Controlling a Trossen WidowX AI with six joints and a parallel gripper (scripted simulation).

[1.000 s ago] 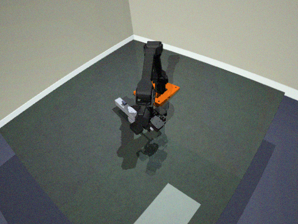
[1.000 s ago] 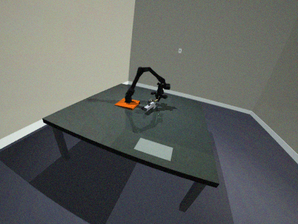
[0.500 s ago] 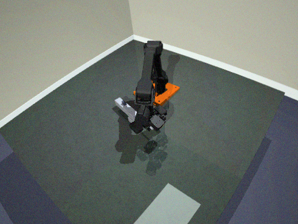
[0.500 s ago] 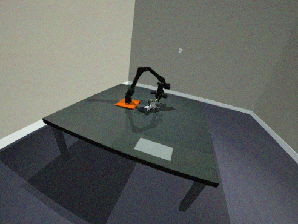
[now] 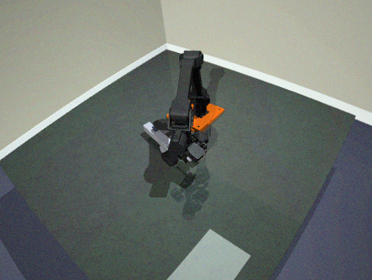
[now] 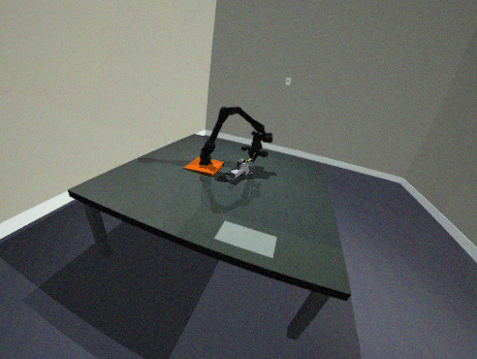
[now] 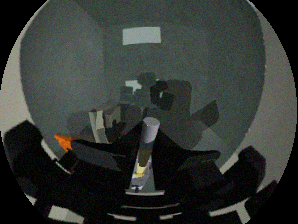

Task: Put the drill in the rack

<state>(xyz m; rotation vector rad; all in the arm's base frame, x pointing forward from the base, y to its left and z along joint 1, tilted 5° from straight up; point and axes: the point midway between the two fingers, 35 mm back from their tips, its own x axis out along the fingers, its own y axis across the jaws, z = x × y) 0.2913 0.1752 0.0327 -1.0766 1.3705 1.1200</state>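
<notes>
Right now the beige rack is 8 cm behind my gripper tip, 2 cm to the right of it and 2 cm below it. The rest, counted from my gripper tip: white fixture (3 cm behind, 19 cm to the right).
</notes>
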